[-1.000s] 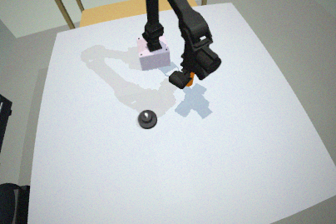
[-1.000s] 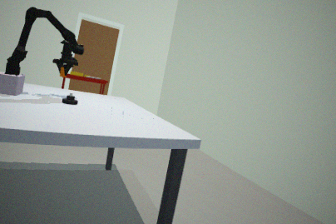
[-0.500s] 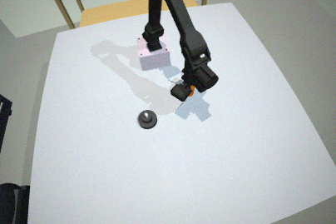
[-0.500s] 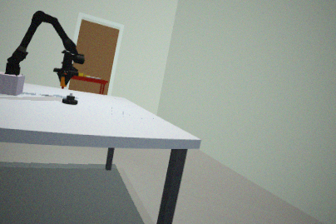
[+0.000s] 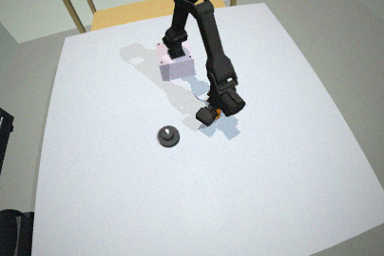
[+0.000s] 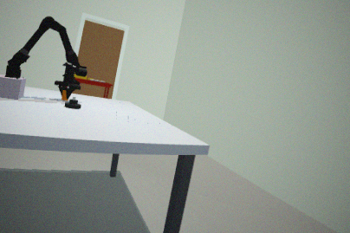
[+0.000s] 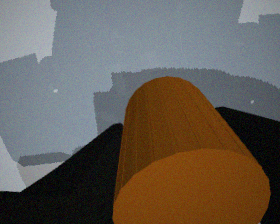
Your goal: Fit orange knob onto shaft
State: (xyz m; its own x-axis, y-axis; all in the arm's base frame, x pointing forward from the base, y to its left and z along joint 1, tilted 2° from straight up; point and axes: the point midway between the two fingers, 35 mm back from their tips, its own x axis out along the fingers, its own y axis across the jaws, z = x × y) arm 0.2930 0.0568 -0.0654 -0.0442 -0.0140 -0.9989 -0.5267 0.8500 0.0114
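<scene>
The orange knob lies 3 cm above my gripper tip. Round my gripper tip: round dark pedestal: 2 cm ahead, 20 cm to the right, 1 cm above.
</scene>
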